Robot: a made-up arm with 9 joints. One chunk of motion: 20 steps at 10 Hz.
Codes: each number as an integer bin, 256 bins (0 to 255) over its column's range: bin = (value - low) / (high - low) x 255, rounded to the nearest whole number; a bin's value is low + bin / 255 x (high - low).
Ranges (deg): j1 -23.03..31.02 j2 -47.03..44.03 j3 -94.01..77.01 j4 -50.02..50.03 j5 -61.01..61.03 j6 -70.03..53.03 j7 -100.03..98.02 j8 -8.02..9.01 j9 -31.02..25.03
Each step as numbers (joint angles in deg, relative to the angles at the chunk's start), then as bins.
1 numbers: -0.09 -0.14 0.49 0.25 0.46 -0.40 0.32 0.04 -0.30
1 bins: 108 131 141 128 128 144 129 121 140
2 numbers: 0.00 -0.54 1.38 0.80 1.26 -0.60 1.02 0.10 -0.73
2 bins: 109 130 142 130 130 144 130 122 138
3 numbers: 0.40 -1.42 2.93 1.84 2.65 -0.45 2.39 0.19 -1.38
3 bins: 111 128 145 132 133 144 132 123 135
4 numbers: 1.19 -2.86 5.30 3.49 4.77 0.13 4.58 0.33 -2.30
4 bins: 114 124 148 136 137 145 135 125 131
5 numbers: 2.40 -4.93 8.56 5.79 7.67 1.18 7.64 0.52 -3.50
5 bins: 120 118 153 142 144 148 139 128 125
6 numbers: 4.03 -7.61 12.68 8.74 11.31 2.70 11.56 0.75 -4.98
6 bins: 128 110 159 150 151 151 144 131 118
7 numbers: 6.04 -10.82 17.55 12.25 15.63 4.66 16.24 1.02 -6.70
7 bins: 137 101 166 159 160 155 150 135 111
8 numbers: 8.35 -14.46 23.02 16.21 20.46 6.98 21.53 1.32 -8.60
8 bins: 148 91 174 169 170 160 157 140 102
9 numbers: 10.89 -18.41 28.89 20.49 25.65 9.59 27.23 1.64 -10.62
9 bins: 160 80 183 180 181 165 164 145 93
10 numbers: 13.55 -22.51 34.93 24.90 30.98 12.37 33.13 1.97 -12.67
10 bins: 173 69 192 191 192 171 171 150 83
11 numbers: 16.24 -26.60 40.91 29.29 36.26 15.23 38.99 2.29 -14.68
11 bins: 185 57 201 202 203 177 179 154 74
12 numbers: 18.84 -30.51 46.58 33.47 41.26 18.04 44.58 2.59 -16.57
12 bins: 198 46 210 213 214 182 186 159 66
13 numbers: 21.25 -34.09 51.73 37.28 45.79 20.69 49.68 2.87 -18.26
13 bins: 209 36 217 223 223 188 193 163 58
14 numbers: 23.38 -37.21 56.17 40.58 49.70 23.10 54.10 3.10 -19.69
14 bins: 219 27 224 231 231 193 198 167 52
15 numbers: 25.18 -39.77 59.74 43.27 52.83 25.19 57.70 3.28 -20.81
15 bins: 227 20 229 238 238 197 203 169 46
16 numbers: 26.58 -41.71 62.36 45.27 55.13 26.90 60.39 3.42 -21.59
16 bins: 234 15 233 243 243 201 207 171 43
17 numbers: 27.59 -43.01 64.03 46.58 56.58 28.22 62.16 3.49 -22.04
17 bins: 239 11 236 246 246 204 209 172 41
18 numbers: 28.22 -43.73 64.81 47.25 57.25 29.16 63.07 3.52 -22.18
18 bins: 242 9 237 248 247 206 210 173 40
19 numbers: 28.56 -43.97 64.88 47.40 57.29 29.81 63.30 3.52 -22.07
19 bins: 243 9 237 248 247 207 210 173 41
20 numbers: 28.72 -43.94 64.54 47.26 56.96 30.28 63.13 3.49 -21.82
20 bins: 244 9 236 248 246 208 210 172 42
